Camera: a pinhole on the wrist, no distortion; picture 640 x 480 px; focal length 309.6 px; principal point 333.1 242.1 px. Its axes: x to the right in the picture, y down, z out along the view. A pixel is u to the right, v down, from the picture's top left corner.
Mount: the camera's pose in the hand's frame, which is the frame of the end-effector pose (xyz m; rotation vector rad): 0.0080 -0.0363 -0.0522 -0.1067 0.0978 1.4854
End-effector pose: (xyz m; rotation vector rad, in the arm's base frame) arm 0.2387 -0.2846 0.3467 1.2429 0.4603 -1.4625
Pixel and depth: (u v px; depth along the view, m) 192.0 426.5 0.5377
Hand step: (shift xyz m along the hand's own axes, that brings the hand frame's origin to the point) -0.3316 -0.1814 0.5093
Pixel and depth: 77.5 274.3 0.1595
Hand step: -0.0195 -0.1441 0.1230
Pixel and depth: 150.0 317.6 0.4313
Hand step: -0.1181 -0.2230 0.4076
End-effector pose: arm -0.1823 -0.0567 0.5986 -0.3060 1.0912 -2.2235
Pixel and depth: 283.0 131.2 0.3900
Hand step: 0.1419 -0.0589 0.3442
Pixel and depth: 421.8 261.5 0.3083
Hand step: -0.0040 0.0931 0.2416
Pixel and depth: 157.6 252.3 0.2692
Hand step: -0.0136 -0.1510 0.2345
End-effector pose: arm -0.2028 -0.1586 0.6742 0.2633 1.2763 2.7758
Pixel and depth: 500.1 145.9 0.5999
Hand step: 0.2205 0.3469 0.5022
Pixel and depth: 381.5 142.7 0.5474
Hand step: 0.1901 0.1057 0.4812
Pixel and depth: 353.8 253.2 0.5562
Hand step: -0.0089 0.0752 0.4941
